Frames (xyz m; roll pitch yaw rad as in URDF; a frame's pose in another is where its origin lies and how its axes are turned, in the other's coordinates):
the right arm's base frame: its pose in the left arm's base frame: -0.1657 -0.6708 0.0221 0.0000 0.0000 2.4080
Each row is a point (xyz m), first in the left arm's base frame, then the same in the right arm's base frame.
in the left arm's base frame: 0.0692 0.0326 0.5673
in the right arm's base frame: 0.2965 -0.6797 0.5452
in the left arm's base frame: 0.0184 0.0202 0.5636
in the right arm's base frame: 0.3259 -0.6365 0.5415
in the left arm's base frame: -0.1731 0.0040 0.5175
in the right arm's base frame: 0.4573 -0.4963 0.4954
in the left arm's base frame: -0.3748 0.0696 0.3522
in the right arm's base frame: 0.6510 -0.4099 0.3301
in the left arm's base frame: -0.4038 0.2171 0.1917
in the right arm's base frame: 0.7713 -0.5001 0.1696
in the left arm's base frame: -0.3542 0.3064 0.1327
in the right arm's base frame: 0.7943 -0.5996 0.1106
